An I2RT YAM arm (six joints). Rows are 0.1 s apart.
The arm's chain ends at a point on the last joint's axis. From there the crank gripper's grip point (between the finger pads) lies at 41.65 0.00 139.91 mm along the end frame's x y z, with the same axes.
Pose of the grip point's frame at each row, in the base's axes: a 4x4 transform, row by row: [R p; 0 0 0 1], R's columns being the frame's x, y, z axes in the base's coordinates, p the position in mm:
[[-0.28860 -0.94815 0.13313 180.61], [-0.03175 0.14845 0.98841 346.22], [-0.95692 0.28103 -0.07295 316.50], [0 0 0 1]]
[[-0.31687 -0.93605 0.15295 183.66], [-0.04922 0.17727 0.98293 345.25], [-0.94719 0.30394 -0.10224 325.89], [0 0 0 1]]
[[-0.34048 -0.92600 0.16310 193.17], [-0.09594 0.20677 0.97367 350.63], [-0.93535 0.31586 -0.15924 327.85], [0 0 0 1]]
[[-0.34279 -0.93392 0.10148 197.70], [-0.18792 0.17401 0.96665 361.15], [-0.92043 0.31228 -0.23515 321.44], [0 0 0 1]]
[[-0.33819 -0.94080 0.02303 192.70], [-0.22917 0.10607 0.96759 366.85], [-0.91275 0.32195 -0.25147 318.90], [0 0 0 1]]
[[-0.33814 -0.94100 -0.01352 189.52], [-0.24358 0.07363 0.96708 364.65], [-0.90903 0.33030 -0.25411 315.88], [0 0 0 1]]
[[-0.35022 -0.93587 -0.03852 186.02], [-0.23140 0.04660 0.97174 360.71], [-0.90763 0.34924 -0.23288 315.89], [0 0 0 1]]
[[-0.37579 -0.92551 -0.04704 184.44], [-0.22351 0.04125 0.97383 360.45], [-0.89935 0.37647 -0.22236 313.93], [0 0 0 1]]
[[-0.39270 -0.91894 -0.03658 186.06], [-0.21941 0.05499 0.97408 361.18], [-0.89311 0.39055 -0.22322 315.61], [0 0 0 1]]
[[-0.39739 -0.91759 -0.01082 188.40], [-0.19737 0.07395 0.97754 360.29], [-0.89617 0.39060 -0.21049 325.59], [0 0 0 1]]
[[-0.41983 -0.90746 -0.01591 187.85], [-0.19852 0.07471 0.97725 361.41], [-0.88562 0.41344 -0.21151 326.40], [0 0 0 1]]
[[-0.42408 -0.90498 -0.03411 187.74], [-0.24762 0.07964 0.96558 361.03], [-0.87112 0.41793 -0.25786 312.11], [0 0 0 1]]
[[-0.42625 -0.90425 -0.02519 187.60], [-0.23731 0.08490 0.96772 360.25], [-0.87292 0.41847 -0.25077 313.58], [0 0 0 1]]
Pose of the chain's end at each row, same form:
[[-0.28860 -0.94815 0.13313 174.00], [-0.03175 0.14845 0.98841 209.25], [-0.95692 0.28103 -0.07295 366.56], [0 0 0 1]]
[[-0.31687 -0.93605 0.15295 175.46], [-0.04922 0.17727 0.98293 209.78], [-0.94719 0.30394 -0.10224 379.64], [0 0 0 1]]
[[-0.34048 -0.92600 0.16310 184.53], [-0.09594 0.20677 0.97367 218.40], [-0.93535 0.31586 -0.15924 389.09], [0 0 0 1]]
[[-0.34279 -0.93392 0.10148 197.78], [-0.18792 0.17401 0.96665 233.73], [-0.92043 0.31228 -0.23515 392.68], [0 0 0 1]]
[[-0.33819 -0.94080 0.02303 203.56], [-0.22917 0.10607 0.96759 241.02], [-0.91275 0.32195 -0.25147 392.10], [0 0 0 1]]
[[-0.33814 -0.94100 -0.01352 205.50], [-0.24358 0.07363 0.96708 239.49], [-0.90903 0.33030 -0.25411 389.29], [0 0 0 1]]
[[-0.35022 -0.93587 -0.03852 206.00], [-0.23140 0.04660 0.97174 234.39], [-0.90763 0.34924 -0.23288 386.28], [0 0 0 1]]
[[-0.37579 -0.92551 -0.04704 206.67], [-0.22351 0.04125 0.97383 233.51], [-0.89935 0.37647 -0.22236 382.50], [0 0 0 1]]
[[-0.39270 -0.91894 -0.03658 207.53], [-0.21941 0.05499 0.97408 234.03], [-0.89311 0.39055 -0.22322 384.04], [0 0 0 1]]
[[-0.39739 -0.91759 -0.01082 206.47], [-0.19737 0.07395 0.97754 231.74], [-0.89617 0.39060 -0.21049 392.37], [0 0 0 1]]
[[-0.41983 -0.90746 -0.01591 207.56], [-0.19852 0.07471 0.97725 232.95], [-0.88562 0.41344 -0.21151 392.88], [0 0 0 1]]
[[-0.42408 -0.90498 -0.03411 210.18], [-0.24762 0.07964 0.96558 236.25], [-0.87112 0.41793 -0.25786 384.47], [0 0 0 1]]
[[-0.42625 -0.90425 -0.02519 208.88], [-0.23731 0.08490 0.96772 234.74], [-0.87292 0.41847 -0.25077 385.02], [0 0 0 1]]

